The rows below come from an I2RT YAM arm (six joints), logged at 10 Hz.
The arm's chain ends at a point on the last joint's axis. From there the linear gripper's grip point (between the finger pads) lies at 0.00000 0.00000 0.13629 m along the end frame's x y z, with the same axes.
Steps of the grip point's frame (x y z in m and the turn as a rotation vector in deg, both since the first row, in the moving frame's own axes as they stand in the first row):
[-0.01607, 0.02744, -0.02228, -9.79, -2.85, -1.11]
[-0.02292, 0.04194, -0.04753, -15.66, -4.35, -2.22]
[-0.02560, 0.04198, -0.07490, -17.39, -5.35, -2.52]
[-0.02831, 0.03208, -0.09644, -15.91, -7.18, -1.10]
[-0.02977, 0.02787, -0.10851, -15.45, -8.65, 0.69]
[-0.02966, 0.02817, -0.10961, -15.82, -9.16, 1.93]
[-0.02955, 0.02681, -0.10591, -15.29, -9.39, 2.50]
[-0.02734, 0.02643, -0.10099, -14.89, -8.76, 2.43]
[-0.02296, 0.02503, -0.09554, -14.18, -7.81, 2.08]
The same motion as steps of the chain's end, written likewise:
[-0.00955, 0.00421, -0.02013, -9.79, -2.85, -1.11]
[-0.01343, 0.00500, -0.04208, -15.66, -4.35, -2.22]
[-0.01399, 0.00104, -0.06809, -17.39, -5.35, -2.52]
[-0.01186, -0.00534, -0.09016, -15.91, -7.18, -1.10]
[-0.00930, -0.00818, -0.10205, -15.45, -8.65, 0.69]
[-0.00761, -0.00846, -0.10273, -15.82, -9.16, 1.93]
[-0.00680, -0.00847, -0.09928, -15.29, -9.39, 2.50]
[-0.00608, -0.00801, -0.09484, -14.89, -8.76, 2.43]
[-0.00402, -0.00791, -0.09014, -14.18, -7.81, 2.08]

